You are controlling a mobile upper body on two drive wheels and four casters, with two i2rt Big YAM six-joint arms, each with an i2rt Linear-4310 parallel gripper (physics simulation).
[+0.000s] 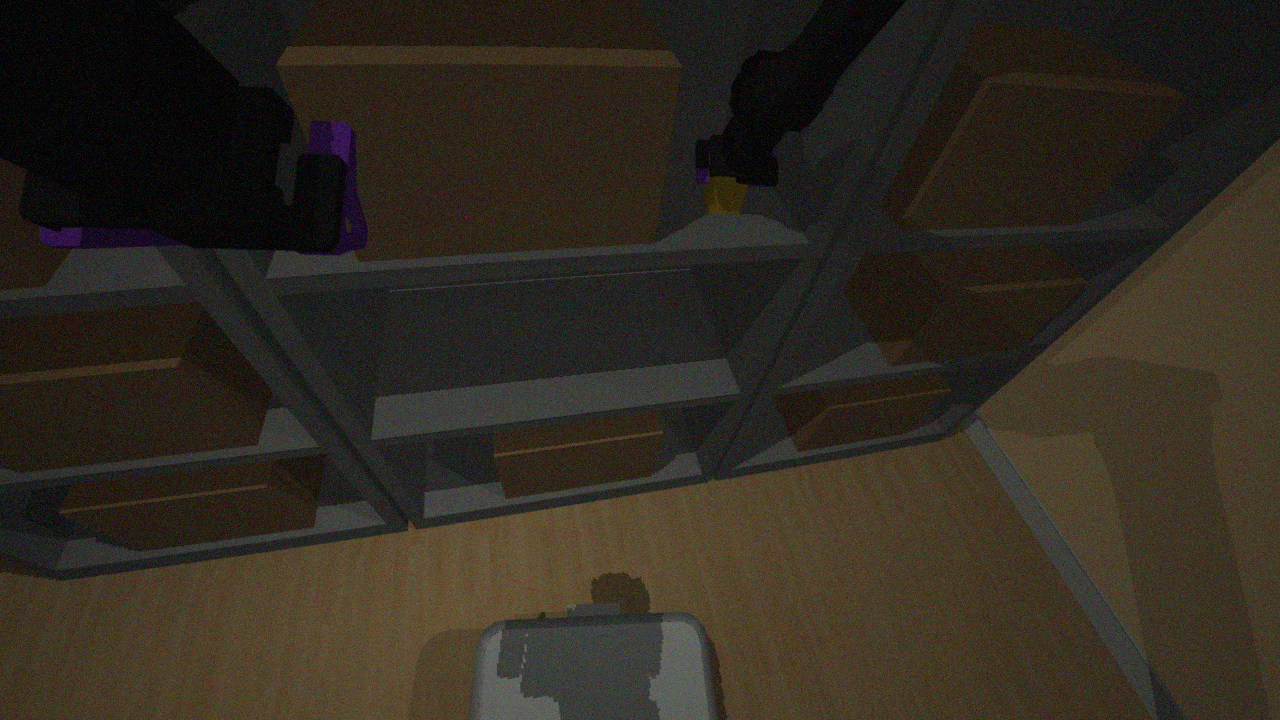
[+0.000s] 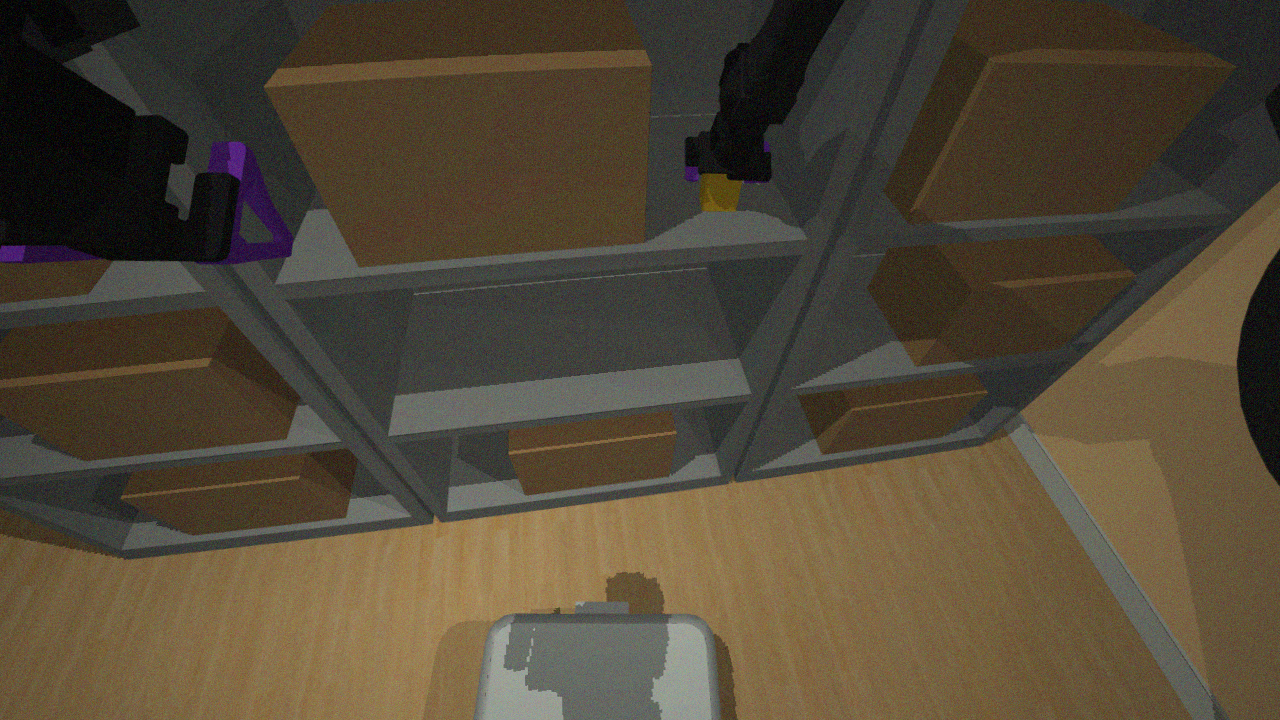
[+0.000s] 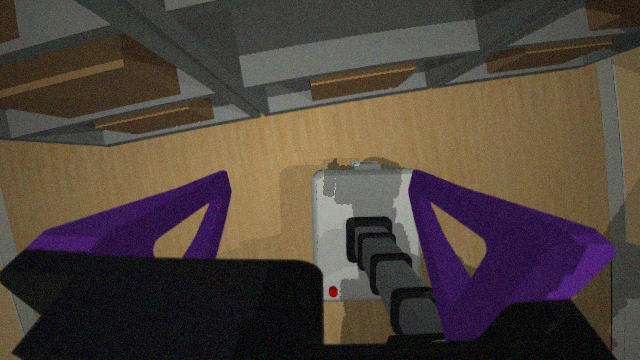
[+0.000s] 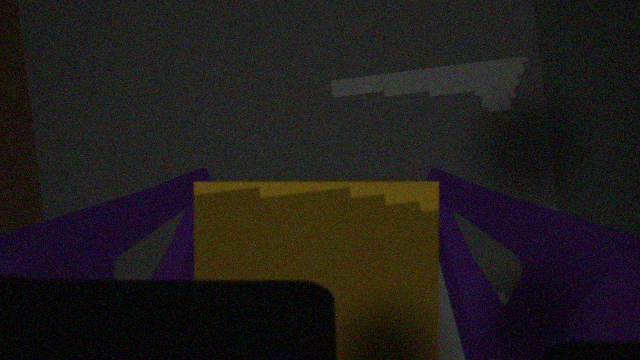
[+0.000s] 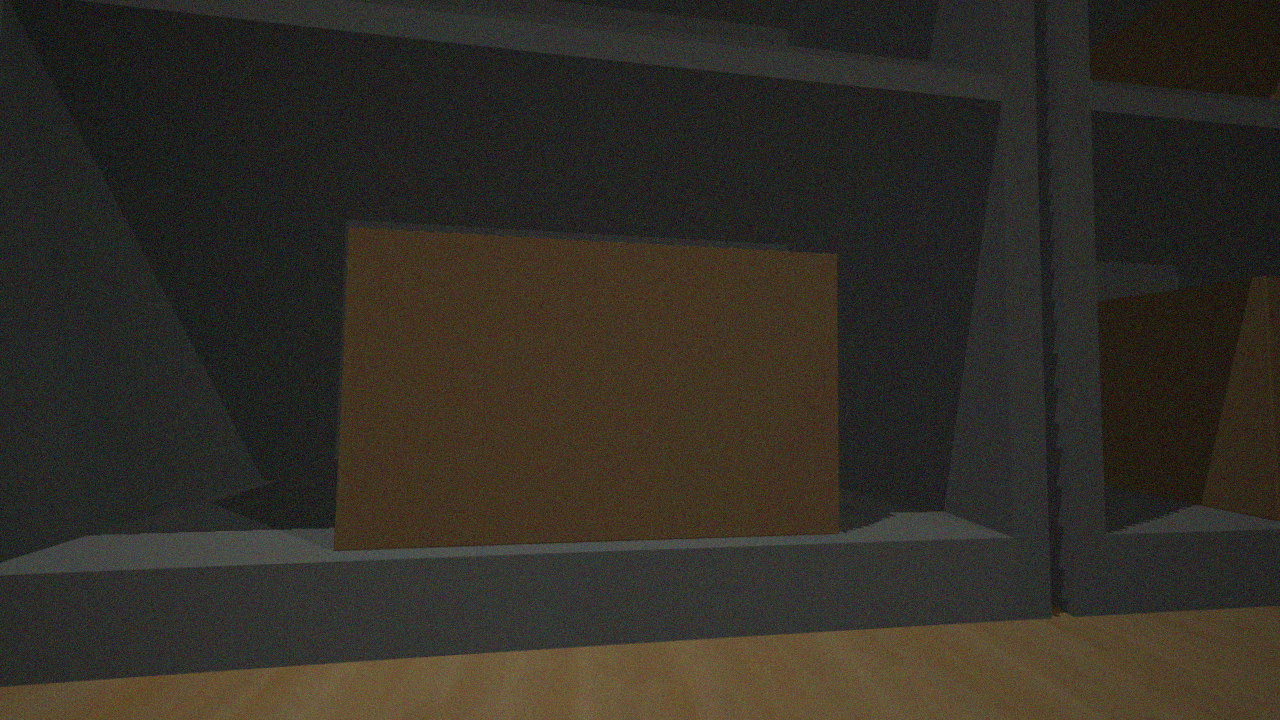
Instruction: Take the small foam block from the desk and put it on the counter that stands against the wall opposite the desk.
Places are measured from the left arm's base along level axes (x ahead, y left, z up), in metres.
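Pixels of known places: left gripper, fingertip midpoint: (image 1: 285,235) (image 2: 222,246) (image 3: 319,180); right gripper, fingertip midpoint: (image 1: 722,181) (image 2: 718,179) (image 4: 318,181).
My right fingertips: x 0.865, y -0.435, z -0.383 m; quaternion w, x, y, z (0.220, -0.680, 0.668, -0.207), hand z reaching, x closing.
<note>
For each thing: its middle in the pictures, then the offset to it from my right fingertips.
- small yellow foam block at the middle of its body: (image 4: 318,238) (image 2: 721,181) (image 1: 726,184) 0.022 m back, 0.001 m right, 0.009 m up
- large brown box at the middle of its body: (image 1: 501,119) (image 2: 490,126) 0.027 m back, 0.371 m left, 0.099 m up
The small yellow foam block (image 1: 725,197) (image 2: 719,192) (image 4: 330,235) is upright between the fingers of my right gripper (image 1: 735,179) (image 2: 726,174) (image 4: 318,181). The purple fingers are open, one along each side of it. The block is at the board of an upper compartment in the grey shelf unit (image 1: 537,265) (image 2: 537,265) (image 5: 537,600), to the right of a large box. Whether its underside touches the board is hard to tell. My left gripper (image 3: 319,180) is open and empty, above the floor in front of the shelf. The desk and a plain counter do not show.
A large brown box (image 1: 501,152) (image 2: 483,161) stands left of the block. Other boxes (image 1: 1056,152) (image 2: 1074,134) (image 5: 590,385) stand in the surrounding compartments. A grey divider (image 2: 778,358) stands right of the block. My white base (image 1: 590,671) (image 2: 599,671) is on the wooden floor below. A wall is at the right.
</note>
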